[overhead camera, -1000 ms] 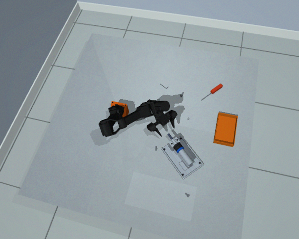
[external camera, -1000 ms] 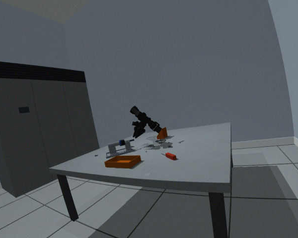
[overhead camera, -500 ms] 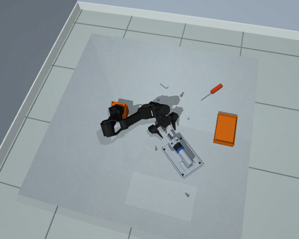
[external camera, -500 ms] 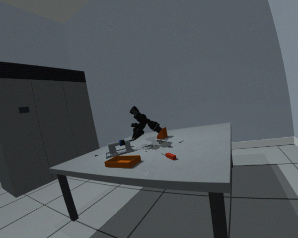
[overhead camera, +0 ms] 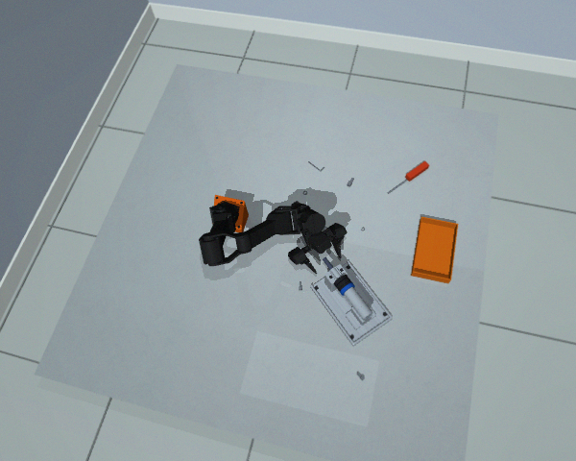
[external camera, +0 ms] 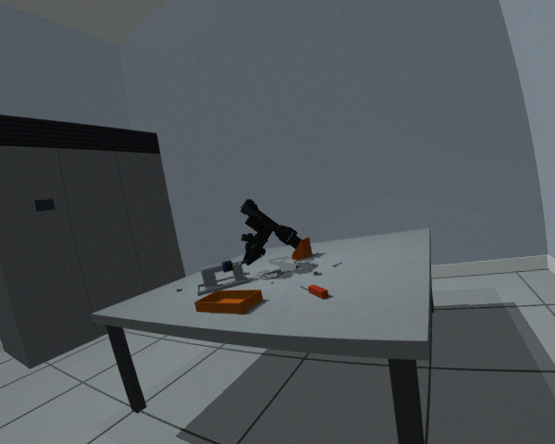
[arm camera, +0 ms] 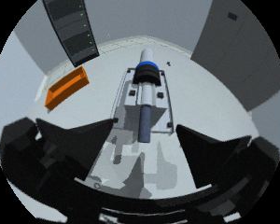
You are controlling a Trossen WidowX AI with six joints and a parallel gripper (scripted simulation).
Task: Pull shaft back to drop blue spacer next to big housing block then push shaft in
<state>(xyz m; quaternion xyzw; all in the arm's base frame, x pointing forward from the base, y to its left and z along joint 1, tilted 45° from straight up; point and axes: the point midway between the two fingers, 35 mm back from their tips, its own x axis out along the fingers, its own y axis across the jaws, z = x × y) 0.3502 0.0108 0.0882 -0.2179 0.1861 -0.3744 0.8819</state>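
Right now my gripper tip is 5 cm short of the shaft, 3 cm to the left of it and 1 cm below it. From my gripper tip the other things lie so: l-shaped key: 37 cm to the left, 17 cm behind, 7 cm below; blue spacer: 8 cm ahead, 6 cm to the right, 1 cm above; orange tray: 30 cm ahead, 19 cm to the left, 6 cm below.
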